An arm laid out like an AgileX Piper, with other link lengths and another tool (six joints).
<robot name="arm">
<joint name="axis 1" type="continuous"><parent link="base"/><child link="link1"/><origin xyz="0 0 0.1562" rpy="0 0 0"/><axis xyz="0 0 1"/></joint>
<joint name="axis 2" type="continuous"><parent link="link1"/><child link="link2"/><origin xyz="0 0 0" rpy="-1.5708 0 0"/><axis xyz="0 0 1"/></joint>
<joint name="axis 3" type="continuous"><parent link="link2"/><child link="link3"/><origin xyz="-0.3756 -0.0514 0" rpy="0 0 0"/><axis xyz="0 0 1"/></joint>
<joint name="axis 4" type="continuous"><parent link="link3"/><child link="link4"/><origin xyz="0.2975 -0.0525 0" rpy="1.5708 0 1.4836"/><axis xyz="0 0 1"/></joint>
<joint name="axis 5" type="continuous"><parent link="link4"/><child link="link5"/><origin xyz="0 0 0" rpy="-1.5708 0 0"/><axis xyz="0 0 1"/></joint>
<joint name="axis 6" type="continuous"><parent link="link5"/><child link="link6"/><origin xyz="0 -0.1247 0" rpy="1.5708 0 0"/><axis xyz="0 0 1"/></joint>
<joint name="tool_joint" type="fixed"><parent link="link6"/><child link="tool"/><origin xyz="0.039 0.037 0.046" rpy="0 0.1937 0.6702"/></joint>
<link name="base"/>
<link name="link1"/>
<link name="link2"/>
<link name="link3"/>
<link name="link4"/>
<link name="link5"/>
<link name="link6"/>
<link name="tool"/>
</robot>
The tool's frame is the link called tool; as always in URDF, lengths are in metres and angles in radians. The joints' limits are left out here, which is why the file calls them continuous.
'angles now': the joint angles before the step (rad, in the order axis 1, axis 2, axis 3, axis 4, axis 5, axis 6). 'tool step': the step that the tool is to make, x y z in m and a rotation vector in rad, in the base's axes. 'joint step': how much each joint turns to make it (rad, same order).
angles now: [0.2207, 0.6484, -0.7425, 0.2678, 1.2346, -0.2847]
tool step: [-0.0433, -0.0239, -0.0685, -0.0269, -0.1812, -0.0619]
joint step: [0.0000, -0.3198, 0.2362, -0.0882, -0.0953, 0.0272]
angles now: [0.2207, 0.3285, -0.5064, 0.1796, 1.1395, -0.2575]
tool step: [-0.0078, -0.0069, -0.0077, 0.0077, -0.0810, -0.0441]
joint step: [0.0001, -0.0991, 0.0244, -0.0405, -0.0122, 0.0416]
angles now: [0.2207, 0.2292, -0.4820, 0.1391, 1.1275, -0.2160]
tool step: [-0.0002, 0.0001, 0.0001, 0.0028, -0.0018, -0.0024]
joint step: [0.0000, -0.0025, 0.0001, 0.0000, -0.0003, 0.0033]
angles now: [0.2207, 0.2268, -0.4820, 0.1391, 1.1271, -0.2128]
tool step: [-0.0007, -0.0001, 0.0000, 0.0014, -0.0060, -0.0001]
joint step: [-0.0007, -0.0063, 0.0001, 0.0005, 0.0001, -0.0006]
